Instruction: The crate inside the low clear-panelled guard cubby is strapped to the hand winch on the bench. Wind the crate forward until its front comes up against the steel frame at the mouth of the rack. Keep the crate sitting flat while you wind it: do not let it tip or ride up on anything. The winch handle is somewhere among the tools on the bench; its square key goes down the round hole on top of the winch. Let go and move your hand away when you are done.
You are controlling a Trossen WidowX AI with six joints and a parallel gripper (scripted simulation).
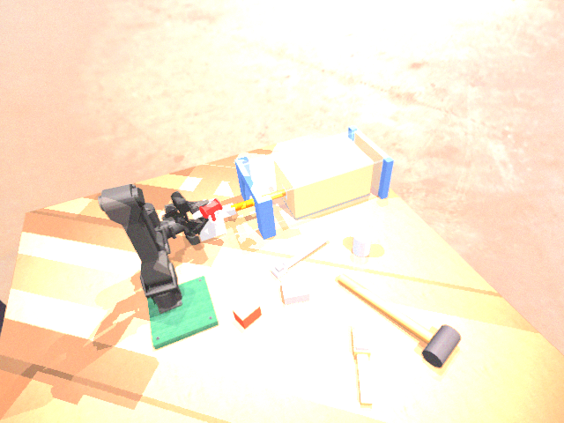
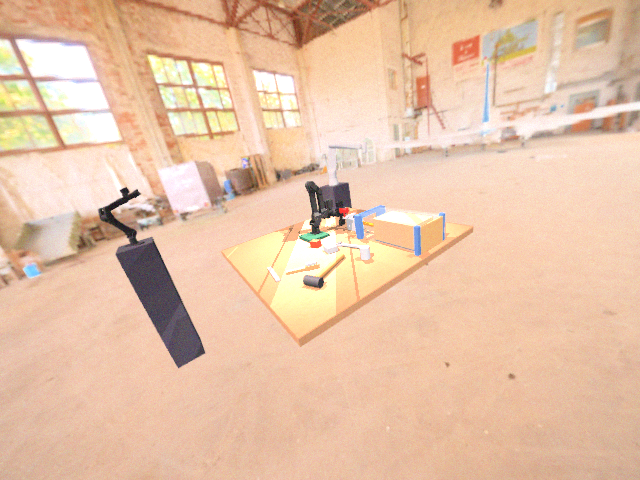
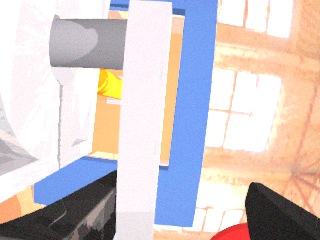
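The white crank handle is 10 mm to the right of my gripper tip, 10 mm below it and 10 mm behind it. The rest, counted from my gripper tip: blue steel frame: 150 mm ahead, 40 mm to the left, 30 mm below; hand winch: 100 mm below, 40 mm to the left, 30 mm behind; red grip: 50 mm to the right, 20 mm above.
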